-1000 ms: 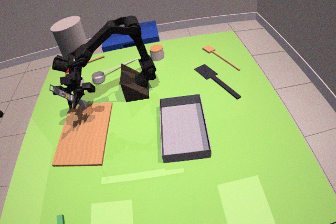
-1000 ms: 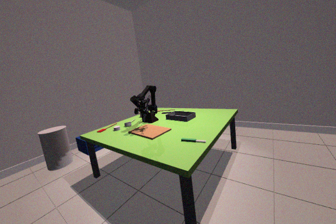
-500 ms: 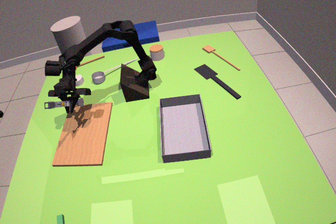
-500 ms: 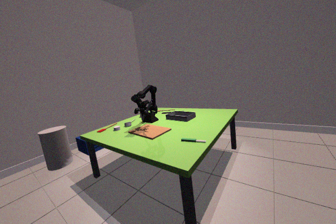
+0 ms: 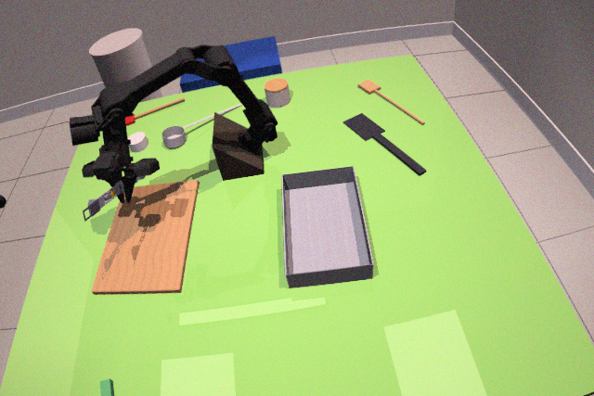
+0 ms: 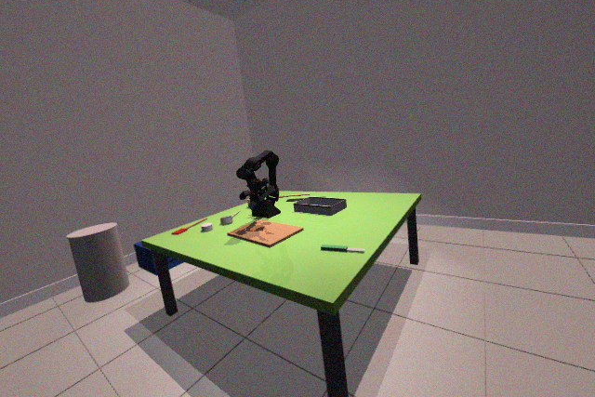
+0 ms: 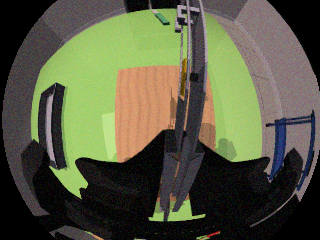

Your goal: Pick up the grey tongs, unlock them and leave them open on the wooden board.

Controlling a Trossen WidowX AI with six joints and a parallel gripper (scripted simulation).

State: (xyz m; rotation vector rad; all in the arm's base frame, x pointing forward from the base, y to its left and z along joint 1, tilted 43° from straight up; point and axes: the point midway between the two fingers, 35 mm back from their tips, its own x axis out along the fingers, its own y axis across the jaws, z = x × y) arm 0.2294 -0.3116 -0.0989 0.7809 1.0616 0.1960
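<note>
The wooden board is 140 mm below my gripper tip and 20 mm behind it. The rest, counted from my gripper tip: dark roasting tin 450 mm to the left, 120 mm below, 70 mm ahead; wood-topped pot 510 mm behind, 410 mm to the left, 110 mm below; red-handled tool 600 mm behind, 140 mm below, 100 mm to the right.
</note>
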